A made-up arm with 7 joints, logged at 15 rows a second.
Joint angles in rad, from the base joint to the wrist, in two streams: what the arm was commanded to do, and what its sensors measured. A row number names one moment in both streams.
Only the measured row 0 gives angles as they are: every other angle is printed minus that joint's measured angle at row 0.
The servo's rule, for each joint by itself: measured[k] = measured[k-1] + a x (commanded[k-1-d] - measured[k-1]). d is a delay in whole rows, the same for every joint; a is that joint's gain. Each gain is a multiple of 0.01, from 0.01 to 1. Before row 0 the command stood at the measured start. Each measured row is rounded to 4 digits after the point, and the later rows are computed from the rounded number. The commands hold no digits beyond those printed.
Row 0, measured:
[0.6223, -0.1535, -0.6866, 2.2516, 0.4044, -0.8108, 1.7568]
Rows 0 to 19, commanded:
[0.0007, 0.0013, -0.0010, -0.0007, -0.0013, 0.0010, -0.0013]
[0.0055, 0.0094, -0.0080, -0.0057, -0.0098, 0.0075, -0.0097]
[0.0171, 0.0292, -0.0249, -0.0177, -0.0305, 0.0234, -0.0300]
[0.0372, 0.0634, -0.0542, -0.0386, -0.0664, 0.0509, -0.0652]
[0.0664, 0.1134, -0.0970, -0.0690, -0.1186, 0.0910, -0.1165]
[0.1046, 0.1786, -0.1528, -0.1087, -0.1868, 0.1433, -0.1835]
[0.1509, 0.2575, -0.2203, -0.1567, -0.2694, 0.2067, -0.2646]
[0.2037, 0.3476, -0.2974, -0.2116, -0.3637, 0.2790, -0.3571]
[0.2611, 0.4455, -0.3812, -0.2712, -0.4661, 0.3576, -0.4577]
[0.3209, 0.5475, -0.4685, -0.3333, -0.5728, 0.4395, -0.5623]
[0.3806, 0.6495, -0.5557, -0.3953, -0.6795, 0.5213, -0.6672]
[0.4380, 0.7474, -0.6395, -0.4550, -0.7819, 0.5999, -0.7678]
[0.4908, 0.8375, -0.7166, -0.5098, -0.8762, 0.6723, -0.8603]
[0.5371, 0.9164, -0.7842, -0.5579, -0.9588, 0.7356, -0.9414]
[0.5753, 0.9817, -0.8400, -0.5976, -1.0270, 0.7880, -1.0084]
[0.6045, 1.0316, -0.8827, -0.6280, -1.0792, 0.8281, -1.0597]
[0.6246, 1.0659, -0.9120, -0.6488, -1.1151, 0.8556, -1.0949]
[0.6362, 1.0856, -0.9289, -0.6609, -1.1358, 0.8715, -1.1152]
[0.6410, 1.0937, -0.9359, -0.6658, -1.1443, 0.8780, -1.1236]
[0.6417, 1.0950, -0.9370, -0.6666, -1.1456, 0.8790, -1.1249]
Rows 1 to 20, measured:
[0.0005, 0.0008, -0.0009, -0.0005, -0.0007, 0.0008, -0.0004]
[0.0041, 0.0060, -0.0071, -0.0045, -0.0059, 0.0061, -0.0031]
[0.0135, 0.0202, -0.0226, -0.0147, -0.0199, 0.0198, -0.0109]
[0.0306, 0.0466, -0.0501, -0.0331, -0.0464, 0.0444, -0.0266]
[0.0564, 0.0873, -0.0909, -0.0607, -0.0876, 0.0812, -0.0527]
[0.0911, 0.1430, -0.1448, -0.0977, -0.1441, 0.1303, -0.0906]
[0.1342, 0.2128, -0.2105, -0.1431, -0.2155, 0.1907, -0.1411]
[0.1842, 0.2950, -0.2861, -0.1958, -0.3000, 0.2605, -0.2037]
[0.2396, 0.3868, -0.3688, -0.2539, -0.3947, 0.3372, -0.2774]
[0.2981, 0.4848, -0.4555, -0.3150, -0.4962, 0.4180, -0.3600]
[0.3575, 0.5853, -0.5427, -0.3768, -0.6007, 0.4996, -0.4491]
[0.4155, 0.6842, -0.6269, -0.4370, -0.7040, 0.5788, -0.5415]
[0.4697, 0.7777, -0.7049, -0.4931, -0.8022, 0.6527, -0.6340]
[0.5182, 0.8623, -0.7739, -0.5430, -0.8915, 0.7182, -0.7231]
[0.5593, 0.9351, -0.8314, -0.5850, -0.9687, 0.7733, -0.8058]
[0.5918, 0.9940, -0.8760, -0.6181, -1.0317, 0.8166, -0.8794]
[0.6154, 1.0379, -0.9073, -0.6417, -1.0792, 0.8474, -0.9419]
[0.6304, 1.0670, -0.9261, -0.6565, -1.1115, 0.8664, -0.9922]
[0.6380, 1.0833, -0.9346, -0.6637, -1.1302, 0.8756, -1.0303]
[0.6407, 1.0904, -0.9367, -0.6659, -1.1390, 0.8783, -1.0577]
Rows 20 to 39, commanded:
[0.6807, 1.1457, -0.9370, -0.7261, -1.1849, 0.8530, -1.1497]
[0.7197, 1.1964, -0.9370, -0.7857, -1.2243, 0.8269, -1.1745]
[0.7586, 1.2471, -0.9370, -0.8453, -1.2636, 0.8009, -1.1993]
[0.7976, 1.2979, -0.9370, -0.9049, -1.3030, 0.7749, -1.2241]
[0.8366, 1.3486, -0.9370, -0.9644, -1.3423, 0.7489, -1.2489]
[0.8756, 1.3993, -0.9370, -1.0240, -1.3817, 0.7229, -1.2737]
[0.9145, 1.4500, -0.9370, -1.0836, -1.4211, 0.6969, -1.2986]
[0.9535, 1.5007, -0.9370, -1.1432, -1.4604, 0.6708, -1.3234]
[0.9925, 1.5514, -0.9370, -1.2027, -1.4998, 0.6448, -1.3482]
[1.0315, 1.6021, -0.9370, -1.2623, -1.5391, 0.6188, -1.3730]
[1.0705, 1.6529, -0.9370, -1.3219, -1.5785, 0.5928, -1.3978]
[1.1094, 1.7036, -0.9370, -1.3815, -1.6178, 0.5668, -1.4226]
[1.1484, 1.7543, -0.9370, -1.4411, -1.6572, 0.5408, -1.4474]
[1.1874, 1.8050, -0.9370, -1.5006, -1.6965, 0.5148, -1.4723]
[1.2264, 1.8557, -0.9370, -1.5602, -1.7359, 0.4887, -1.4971]
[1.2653, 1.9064, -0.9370, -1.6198, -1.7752, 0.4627, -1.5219]
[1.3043, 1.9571, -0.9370, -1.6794, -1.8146, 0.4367, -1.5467]
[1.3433, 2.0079, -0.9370, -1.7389, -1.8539, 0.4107, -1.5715]
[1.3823, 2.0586, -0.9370, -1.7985, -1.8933, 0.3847, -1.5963]
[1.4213, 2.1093, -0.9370, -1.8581, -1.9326, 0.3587, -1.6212]
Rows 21 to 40, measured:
[0.6695, 1.1241, -0.9370, -0.7123, -1.1652, 0.8583, -1.0844]
[0.7056, 1.1682, -0.9370, -0.7688, -1.1989, 0.8335, -1.1105]
[0.7438, 1.2163, -0.9370, -0.8277, -1.2358, 0.8077, -1.1363]
[0.7825, 1.2661, -0.9370, -0.8871, -1.2741, 0.7818, -1.1618]
[0.8215, 1.3164, -0.9370, -0.9466, -1.3130, 0.7558, -1.1871]
[0.8605, 1.3670, -0.9370, -1.0062, -1.3522, 0.7298, -1.2122]
[0.8994, 1.4176, -0.9370, -1.0658, -1.3915, 0.7038, -1.2373]
[0.9384, 1.4683, -0.9370, -1.1254, -1.4308, 0.6777, -1.2623]
[0.9774, 1.5190, -0.9370, -1.1849, -1.4701, 0.6517, -1.2872]
[1.0164, 1.5697, -0.9370, -1.2445, -1.5094, 0.6257, -1.3121]
[1.0554, 1.6205, -0.9370, -1.3041, -1.5488, 0.5997, -1.3370]
[1.0943, 1.6712, -0.9370, -1.3637, -1.5881, 0.5737, -1.3618]
[1.1333, 1.7219, -0.9370, -1.4233, -1.6275, 0.5477, -1.3866]
[1.1723, 1.7726, -0.9370, -1.4828, -1.6668, 0.5217, -1.4115]
[1.2113, 1.8233, -0.9370, -1.5424, -1.7062, 0.4956, -1.4363]
[1.2502, 1.8740, -0.9370, -1.6020, -1.7455, 0.4696, -1.4611]
[1.2892, 1.9247, -0.9370, -1.6616, -1.7849, 0.4436, -1.4859]
[1.3282, 1.9755, -0.9370, -1.7211, -1.8242, 0.4176, -1.5107]
[1.3672, 2.0262, -0.9370, -1.7807, -1.8636, 0.3916, -1.5355]
[1.4062, 2.0769, -0.9370, -1.8403, -1.9029, 0.3656, -1.5604]

